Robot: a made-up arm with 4 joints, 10 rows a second.
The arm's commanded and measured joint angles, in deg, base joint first. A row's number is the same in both.
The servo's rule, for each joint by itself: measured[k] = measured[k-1] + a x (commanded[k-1-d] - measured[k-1]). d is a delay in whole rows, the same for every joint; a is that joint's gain. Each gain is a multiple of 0.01, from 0.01 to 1. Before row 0 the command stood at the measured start. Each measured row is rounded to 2 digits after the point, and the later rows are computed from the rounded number. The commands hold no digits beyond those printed.
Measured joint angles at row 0: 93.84 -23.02 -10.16 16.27
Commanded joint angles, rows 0 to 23: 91.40 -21.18 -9.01 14.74; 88.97 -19.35 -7.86 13.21; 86.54 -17.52 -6.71 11.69; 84.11 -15.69 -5.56 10.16; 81.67 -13.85 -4.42 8.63; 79.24 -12.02 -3.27 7.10; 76.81 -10.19 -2.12 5.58; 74.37 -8.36 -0.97 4.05; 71.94 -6.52 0.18 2.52; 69.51 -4.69 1.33 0.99; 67.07 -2.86 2.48 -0.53; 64.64 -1.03 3.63 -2.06; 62.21 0.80 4.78 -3.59; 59.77 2.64 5.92 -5.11; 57.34 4.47 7.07 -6.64; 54.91 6.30 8.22 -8.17; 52.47 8.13 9.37 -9.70; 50.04 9.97 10.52 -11.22; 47.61 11.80 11.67 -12.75; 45.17 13.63 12.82 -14.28; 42.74 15.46 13.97 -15.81; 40.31 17.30 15.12 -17.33; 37.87 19.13 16.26 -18.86; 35.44 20.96 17.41 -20.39
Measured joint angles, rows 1 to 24: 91.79 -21.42 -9.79 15.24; 89.42 -19.62 -9.17 13.88; 87.00 -17.79 -8.38 12.41; 84.57 -15.96 -7.48 10.90; 82.13 -14.12 -6.50 9.38; 79.70 -12.29 -5.47 7.85; 77.27 -10.46 -4.40 6.33; 74.83 -8.63 -3.30 4.80; 72.40 -6.79 -2.19 3.27; 69.97 -4.96 -1.06 1.74; 67.53 -3.13 0.07 0.22; 65.10 -1.30 1.21 -1.31; 62.67 0.53 2.35 -2.84; 60.23 2.37 3.49 -4.36; 57.80 4.20 4.64 -5.89; 55.37 6.03 5.79 -7.42; 52.93 7.86 6.94 -8.95; 50.50 9.70 8.09 -10.47; 48.07 11.53 9.24 -12.00; 45.63 13.36 10.39 -13.53; 43.20 15.19 11.54 -15.06; 40.77 17.03 12.69 -16.58; 38.33 18.86 13.83 -18.11; 35.90 20.69 14.98 -19.64
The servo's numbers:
d 0
a 0.84 0.87 0.32 0.67

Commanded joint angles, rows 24 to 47: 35.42 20.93 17.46 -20.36; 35.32 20.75 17.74 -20.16; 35.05 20.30 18.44 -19.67; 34.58 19.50 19.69 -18.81; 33.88 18.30 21.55 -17.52; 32.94 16.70 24.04 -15.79; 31.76 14.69 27.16 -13.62; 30.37 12.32 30.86 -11.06; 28.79 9.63 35.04 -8.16; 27.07 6.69 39.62 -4.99; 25.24 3.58 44.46 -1.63; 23.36 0.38 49.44 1.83; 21.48 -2.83 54.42 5.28; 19.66 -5.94 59.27 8.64; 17.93 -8.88 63.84 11.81; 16.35 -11.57 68.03 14.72; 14.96 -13.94 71.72 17.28; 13.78 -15.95 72.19 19.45; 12.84 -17.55 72.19 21.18; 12.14 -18.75 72.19 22.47; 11.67 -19.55 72.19 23.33; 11.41 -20.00 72.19 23.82; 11.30 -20.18 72.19 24.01; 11.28 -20.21 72.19 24.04
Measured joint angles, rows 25 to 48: 35.50 20.90 15.77 -20.12; 35.35 20.77 16.40 -20.15; 35.10 20.36 17.05 -19.83; 34.66 19.61 17.89 -19.15; 34.00 18.47 19.06 -18.06; 33.11 16.93 20.65 -16.54; 31.98 14.98 22.73 -14.58; 30.63 12.67 25.33 -12.22; 29.08 10.03 28.44 -9.50; 27.39 7.12 32.02 -6.48; 25.58 4.04 36.00 -3.23; 23.72 0.86 40.30 0.16; 21.84 -2.35 44.82 3.59; 20.01 -5.47 49.44 6.97; 18.26 -8.44 54.05 10.21; 16.66 -11.16 58.52 13.23; 15.23 -13.58 62.74 15.94; 14.01 -15.64 65.76 18.29; 13.03 -17.30 67.82 20.23; 12.28 -18.56 69.22 21.73; 11.77 -19.42 70.17 22.80; 11.47 -19.92 70.82 23.48; 11.33 -20.15 71.26 23.84; 11.29 -20.20 71.56 23.97
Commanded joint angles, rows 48 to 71: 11.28 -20.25 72.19 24.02; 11.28 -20.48 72.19 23.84; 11.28 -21.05 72.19 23.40; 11.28 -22.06 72.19 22.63; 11.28 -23.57 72.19 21.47; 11.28 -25.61 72.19 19.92; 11.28 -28.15 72.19 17.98; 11.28 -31.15 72.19 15.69; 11.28 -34.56 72.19 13.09; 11.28 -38.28 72.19 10.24; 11.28 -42.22 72.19 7.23; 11.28 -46.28 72.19 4.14; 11.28 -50.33 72.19 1.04; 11.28 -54.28 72.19 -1.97; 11.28 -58.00 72.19 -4.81; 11.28 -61.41 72.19 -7.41; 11.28 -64.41 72.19 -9.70; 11.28 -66.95 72.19 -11.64; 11.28 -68.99 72.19 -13.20; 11.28 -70.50 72.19 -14.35; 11.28 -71.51 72.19 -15.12; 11.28 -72.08 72.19 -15.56; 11.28 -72.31 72.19 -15.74; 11.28 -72.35 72.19 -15.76
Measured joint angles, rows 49 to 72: 11.28 -20.24 71.76 24.00; 11.28 -20.45 71.90 23.89; 11.28 -20.97 71.99 23.56; 11.28 -21.92 72.05 22.94; 11.28 -23.36 72.09 21.96; 11.28 -25.32 72.12 20.59; 11.28 -27.78 72.14 18.84; 11.28 -30.71 72.16 16.73; 11.28 -34.06 72.17 14.29; 11.28 -37.73 72.18 11.58; 11.28 -41.64 72.18 8.67; 11.28 -45.68 72.18 5.63; 11.28 -49.73 72.18 2.55; 11.28 -53.69 72.18 -0.48; 11.28 -57.44 72.18 -3.38; 11.28 -60.89 72.18 -6.08; 11.28 -63.95 72.18 -8.51; 11.28 -66.56 72.18 -10.61; 11.28 -68.67 72.18 -12.35; 11.28 -70.26 72.18 -13.69; 11.28 -71.35 72.18 -14.65; 11.28 -71.99 72.18 -15.26; 11.28 -72.27 72.18 -15.58; 11.28 -72.34 72.18 -15.70
